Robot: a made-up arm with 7 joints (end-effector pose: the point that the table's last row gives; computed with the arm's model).
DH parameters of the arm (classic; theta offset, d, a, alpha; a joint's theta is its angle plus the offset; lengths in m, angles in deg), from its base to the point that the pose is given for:
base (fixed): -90 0.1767 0 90
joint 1: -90 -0.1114 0.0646 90
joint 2: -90 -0.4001 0.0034 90
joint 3: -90 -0.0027 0.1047 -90
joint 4: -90 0.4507 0.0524 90
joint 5: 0 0.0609 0.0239 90
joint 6: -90 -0.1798 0.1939 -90
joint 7: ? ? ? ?
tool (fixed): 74.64 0.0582 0 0
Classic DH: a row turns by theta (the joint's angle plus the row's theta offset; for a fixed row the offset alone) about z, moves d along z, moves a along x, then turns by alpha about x.
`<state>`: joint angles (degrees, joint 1 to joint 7).
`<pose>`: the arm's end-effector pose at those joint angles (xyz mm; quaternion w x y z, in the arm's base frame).
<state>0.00 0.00 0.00 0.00 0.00 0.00 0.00</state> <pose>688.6 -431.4 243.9 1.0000 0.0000 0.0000 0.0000</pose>
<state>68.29 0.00 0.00 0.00 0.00 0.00 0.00</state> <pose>688.6 -97.2 602.4 0.8276 -0.5613 0.0000 0.0000</pose>
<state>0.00 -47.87 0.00 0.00 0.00 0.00 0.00</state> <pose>400.9 -431.4 628.6 0.9140 0.0000 -0.4057 0.0000</pose>
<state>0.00 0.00 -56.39 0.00 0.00 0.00 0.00</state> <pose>406.3 -895.3 243.9 0.8813 0.0000 0.0000 -0.4725</pose>
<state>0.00 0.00 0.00 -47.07 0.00 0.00 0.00</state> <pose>688.6 -356.4 147.3 0.9168 -0.3993 0.0000 0.0000</pose>
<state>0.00 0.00 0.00 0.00 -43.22 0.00 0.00</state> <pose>599.0 -431.4 305.9 0.9297 0.0000 -0.3683 0.0000</pose>
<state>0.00 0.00 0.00 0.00 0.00 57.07 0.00</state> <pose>688.6 -388.3 206.9 0.8785 -0.4777 0.0000 0.0000</pose>
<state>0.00 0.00 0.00 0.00 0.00 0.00 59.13</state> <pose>539.1 -580.6 243.9 0.8698 0.0000 0.0000 0.4934</pose>
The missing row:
joint 7: 15.36 0 -0.214 0
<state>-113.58 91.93 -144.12 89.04 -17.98 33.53 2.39</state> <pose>232.1 -267.2 -496.2 0.7302 0.0495 0.4288 -0.5296</pose>
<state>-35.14 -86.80 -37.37 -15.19 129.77 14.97 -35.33</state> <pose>334.0 -640.5 -80.1 0.7922 0.3551 0.4861 -0.1002</pose>
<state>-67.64 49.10 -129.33 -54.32 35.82 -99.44 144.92</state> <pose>-363.8 -274.2 -189.3 0.9445 0.3030 0.1272 0.0009</pose>
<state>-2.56 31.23 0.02 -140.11 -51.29 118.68 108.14</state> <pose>143.7 -540.9 -330.9 0.4518 0.8477 -0.1993 0.1936</pose>
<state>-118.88 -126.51 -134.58 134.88 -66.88 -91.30 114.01</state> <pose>414.0 900.8 -325.7 0.0175 0.5357 -0.7967 0.2793</pose>
